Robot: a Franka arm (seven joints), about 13 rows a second.
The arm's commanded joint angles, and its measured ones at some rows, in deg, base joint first. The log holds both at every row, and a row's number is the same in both.
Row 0, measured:
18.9, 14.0, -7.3, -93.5, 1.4, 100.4, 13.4
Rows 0 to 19, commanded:
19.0, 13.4, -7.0, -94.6, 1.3, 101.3, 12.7
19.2, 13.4, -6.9, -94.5, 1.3, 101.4, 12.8
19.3, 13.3, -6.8, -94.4, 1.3, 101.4, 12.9
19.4, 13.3, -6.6, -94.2, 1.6, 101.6, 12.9
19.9, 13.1, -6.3, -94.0, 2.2, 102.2, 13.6
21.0, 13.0, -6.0, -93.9, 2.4, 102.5, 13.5
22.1, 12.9, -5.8, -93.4, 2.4, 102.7, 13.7
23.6, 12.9, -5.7, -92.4, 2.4, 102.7, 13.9
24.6, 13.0, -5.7, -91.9, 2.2, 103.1, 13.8
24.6, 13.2, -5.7, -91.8, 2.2, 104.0, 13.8
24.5, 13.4, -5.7, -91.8, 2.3, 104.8, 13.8
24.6, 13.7, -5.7, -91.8, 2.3, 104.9, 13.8
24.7, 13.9, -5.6, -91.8, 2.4, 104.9, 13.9
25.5, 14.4, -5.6, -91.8, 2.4, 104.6, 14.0
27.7, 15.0, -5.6, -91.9, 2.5, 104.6, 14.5
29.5, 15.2, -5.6, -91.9, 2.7, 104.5, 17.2
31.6, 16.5, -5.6, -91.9, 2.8, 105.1, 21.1
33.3, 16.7, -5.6, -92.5, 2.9, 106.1, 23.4
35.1, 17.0, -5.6, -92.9, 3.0, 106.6, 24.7
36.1, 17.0, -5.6, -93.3, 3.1, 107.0, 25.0
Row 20, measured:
34.0, 17.1, -5.2, -92.4, 2.3, 105.8, 23.0
